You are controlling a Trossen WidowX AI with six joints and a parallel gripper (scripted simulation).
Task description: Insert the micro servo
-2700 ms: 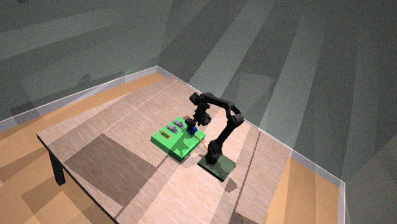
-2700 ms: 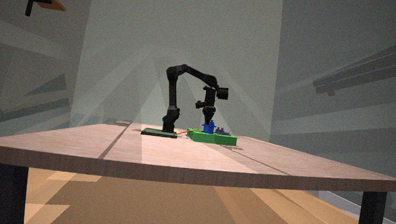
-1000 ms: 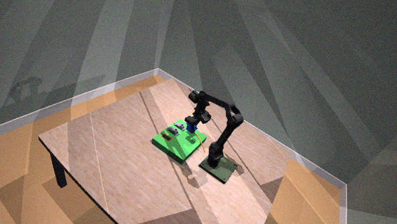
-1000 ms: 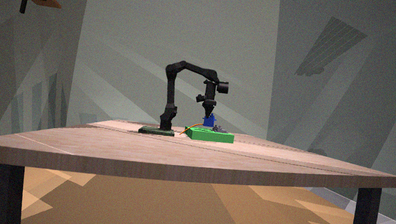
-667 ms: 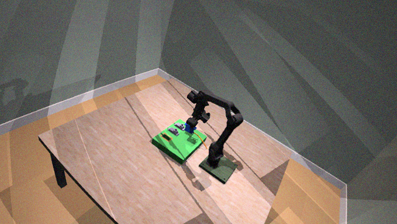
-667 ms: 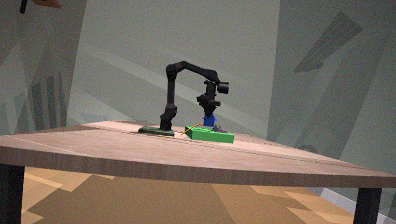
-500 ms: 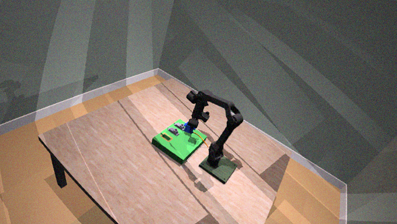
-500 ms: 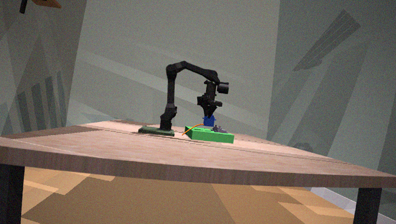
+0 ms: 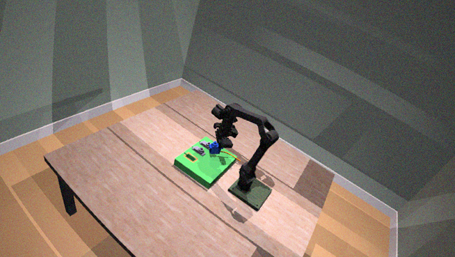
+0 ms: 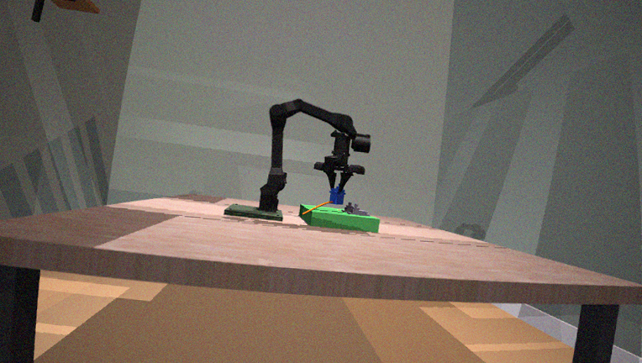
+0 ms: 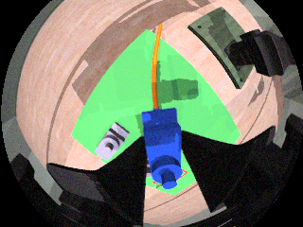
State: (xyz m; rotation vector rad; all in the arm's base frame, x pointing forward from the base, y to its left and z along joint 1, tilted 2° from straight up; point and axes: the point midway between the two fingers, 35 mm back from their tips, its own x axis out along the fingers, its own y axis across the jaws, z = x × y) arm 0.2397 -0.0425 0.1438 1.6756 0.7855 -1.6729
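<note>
My gripper tip is now 100 mm above the green deck, 50 mm to the right of it and 20 mm past it.
</note>
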